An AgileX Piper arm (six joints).
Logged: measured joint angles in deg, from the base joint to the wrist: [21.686 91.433 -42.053 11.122 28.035 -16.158]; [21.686 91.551 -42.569 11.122 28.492 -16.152]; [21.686 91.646 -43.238 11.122 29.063 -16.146]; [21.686 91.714 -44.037 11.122 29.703 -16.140]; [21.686 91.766 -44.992 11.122 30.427 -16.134]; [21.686 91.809 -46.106 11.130 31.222 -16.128]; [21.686 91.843 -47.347 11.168 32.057 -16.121]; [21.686 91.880 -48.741 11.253 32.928 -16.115]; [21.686 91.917 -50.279 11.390 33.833 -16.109]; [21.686 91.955 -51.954 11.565 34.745 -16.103]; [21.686 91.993 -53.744 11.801 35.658 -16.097]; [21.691 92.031 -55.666 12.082 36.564 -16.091]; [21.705 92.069 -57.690 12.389 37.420 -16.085]
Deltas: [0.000 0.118 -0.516 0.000 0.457 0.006]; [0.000 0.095 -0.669 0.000 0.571 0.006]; [0.000 0.068 -0.799 0.000 0.640 0.006]; [0.000 0.052 -0.955 0.000 0.724 0.006]; [0.000 0.043 -1.114 0.008 0.795 0.006]; [0.000 0.034 -1.241 0.038 0.835 0.007]; [0.000 0.037 -1.394 0.085 0.871 0.006]; [0.000 0.037 -1.538 0.137 0.905 0.006]; [0.000 0.038 -1.675 0.175 0.912 0.006]; [0.000 0.038 -1.790 0.236 0.913 0.006]; [0.005 0.038 -1.922 0.281 0.906 0.006]; [0.014 0.038 -2.024 0.307 0.856 0.006]
